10 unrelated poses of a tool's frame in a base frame.
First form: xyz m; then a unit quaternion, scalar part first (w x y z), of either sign.
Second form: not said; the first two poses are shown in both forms.
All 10 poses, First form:
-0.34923 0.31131 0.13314 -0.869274 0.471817 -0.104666 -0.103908
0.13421 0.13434 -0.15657 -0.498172 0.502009 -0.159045 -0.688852
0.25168 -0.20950 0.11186 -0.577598 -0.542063 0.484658 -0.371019
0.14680 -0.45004 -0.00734 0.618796 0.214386 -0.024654 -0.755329
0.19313 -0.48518 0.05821 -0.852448 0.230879 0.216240 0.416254
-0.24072 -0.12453 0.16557 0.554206 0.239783 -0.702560 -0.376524
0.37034 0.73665 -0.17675 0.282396 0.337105 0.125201 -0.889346
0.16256 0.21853 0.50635 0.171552 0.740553 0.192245 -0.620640
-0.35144 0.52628 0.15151 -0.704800 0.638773 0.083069 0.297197
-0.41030 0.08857 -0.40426 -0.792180 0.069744 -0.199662 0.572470
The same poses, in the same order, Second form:
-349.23 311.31 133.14 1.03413 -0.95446 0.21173 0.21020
134.21 134.34 -156.57 2.09861 -0.57897 0.18343 0.79445
251.68 -209.50 111.86 1.91003 0.66403 -0.59371 0.45450
146.80 -450.04 -7.34 1.80717 0.27291 -0.03138 -0.96153
193.13 -485.18 58.21 1.10029 -0.44161 -0.41361 -0.79618
-240.72 -124.53 165.57 1.96678 0.28807 -0.84404 -0.45235
370.34 736.65 -176.75 2.56901 0.35141 0.13051 -0.92708
162.56 218.53 506.35 2.79678 0.75170 0.19514 -0.62998
-351.44 526.28 151.51 1.57731 -0.90043 -0.11710 -0.41894
-410.30 88.57 -404.26 1.31285 -0.11428 0.32716 -0.93803

